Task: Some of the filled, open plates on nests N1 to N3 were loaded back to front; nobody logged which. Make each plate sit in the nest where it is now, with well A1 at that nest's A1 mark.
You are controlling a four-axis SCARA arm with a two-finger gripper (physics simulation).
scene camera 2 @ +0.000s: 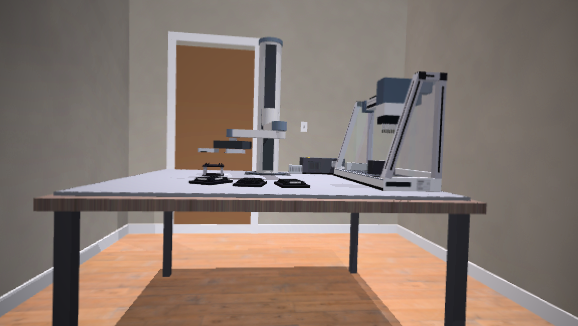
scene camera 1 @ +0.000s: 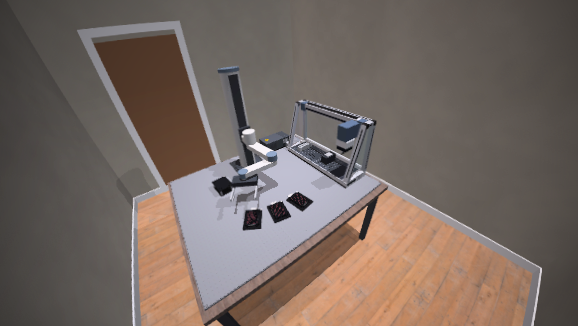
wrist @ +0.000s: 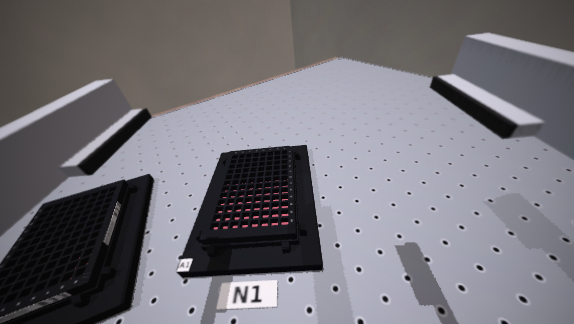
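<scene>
My gripper is open and empty, above the table on the arm side of the nests. In the wrist view, an open plate with pink wells sits in nest N1. N1's white A1 mark is at the near-left corner; the plate's small edge markings run along its right and far sides, meeting at the far-right corner. A second plate sits in the nest left of it, with edge markings along its left and near sides; its nest's A1 mark is out of view. The third filled plate shows in scene view 1.
A black stand is beside the gripper. A framed liquid handler with a blue head stands on the right of the table. A dark grey box is near the arm's column.
</scene>
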